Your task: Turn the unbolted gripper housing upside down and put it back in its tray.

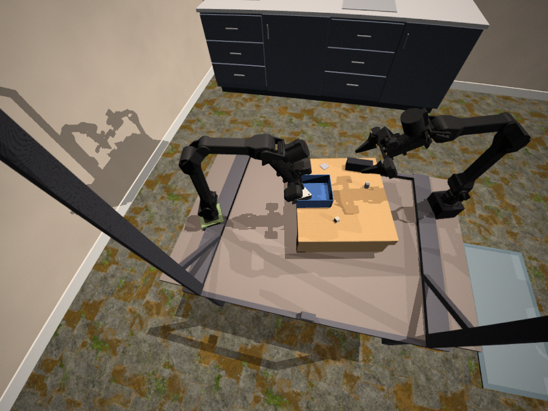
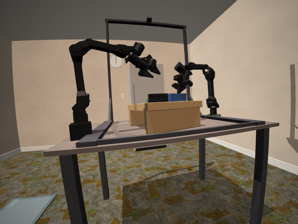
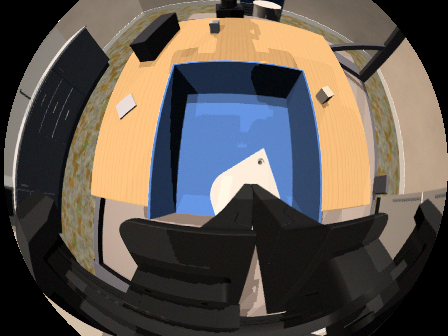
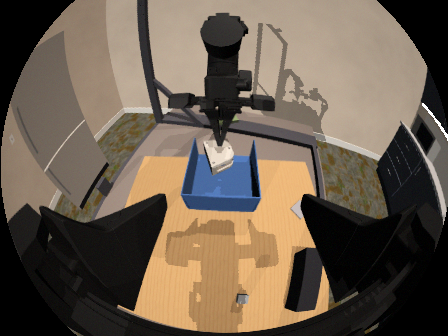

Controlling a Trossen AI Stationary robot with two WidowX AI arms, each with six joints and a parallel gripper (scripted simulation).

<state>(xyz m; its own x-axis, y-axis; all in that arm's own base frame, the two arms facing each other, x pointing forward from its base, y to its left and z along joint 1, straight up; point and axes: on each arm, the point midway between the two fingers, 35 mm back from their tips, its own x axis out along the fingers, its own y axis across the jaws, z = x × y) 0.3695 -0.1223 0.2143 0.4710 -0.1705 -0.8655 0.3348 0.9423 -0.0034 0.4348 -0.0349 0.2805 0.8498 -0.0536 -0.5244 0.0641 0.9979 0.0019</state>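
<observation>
Right now my left hand is 60 mm above the white gripper housing, 10 mm to the left of it and 10 mm past it. The rest, counted from my left hand: wooden block: 170 mm to the right, 150 mm below; then blue tray: 80 mm to the right, 70 mm below; then flat grey plate: 160 mm ahead, 130 mm to the right, 90 mm below.
</observation>
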